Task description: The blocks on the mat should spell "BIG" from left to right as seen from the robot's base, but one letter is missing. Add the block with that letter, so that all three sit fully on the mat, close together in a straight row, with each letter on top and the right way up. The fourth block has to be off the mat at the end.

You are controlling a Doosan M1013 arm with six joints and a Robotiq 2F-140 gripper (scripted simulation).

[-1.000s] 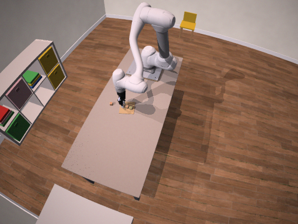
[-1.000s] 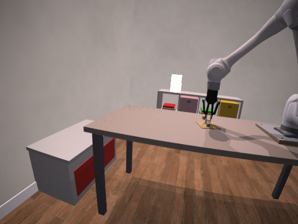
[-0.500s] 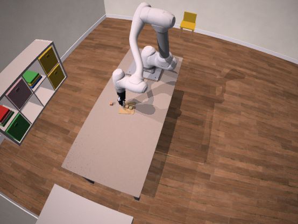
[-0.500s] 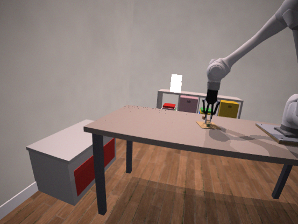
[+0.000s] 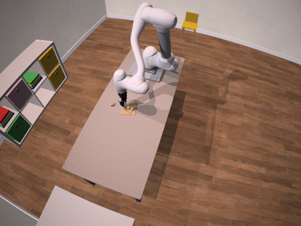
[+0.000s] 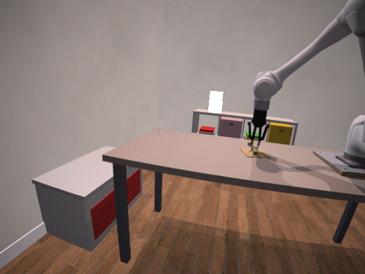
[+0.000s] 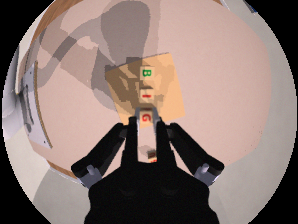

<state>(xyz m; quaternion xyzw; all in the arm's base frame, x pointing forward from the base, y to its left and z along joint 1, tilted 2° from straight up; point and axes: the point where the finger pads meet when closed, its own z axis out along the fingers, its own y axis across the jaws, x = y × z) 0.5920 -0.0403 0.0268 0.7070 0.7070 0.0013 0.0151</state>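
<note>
My hand is 20 mm short of the block, 120 mm to the left of it and 30 mm above it.
</note>
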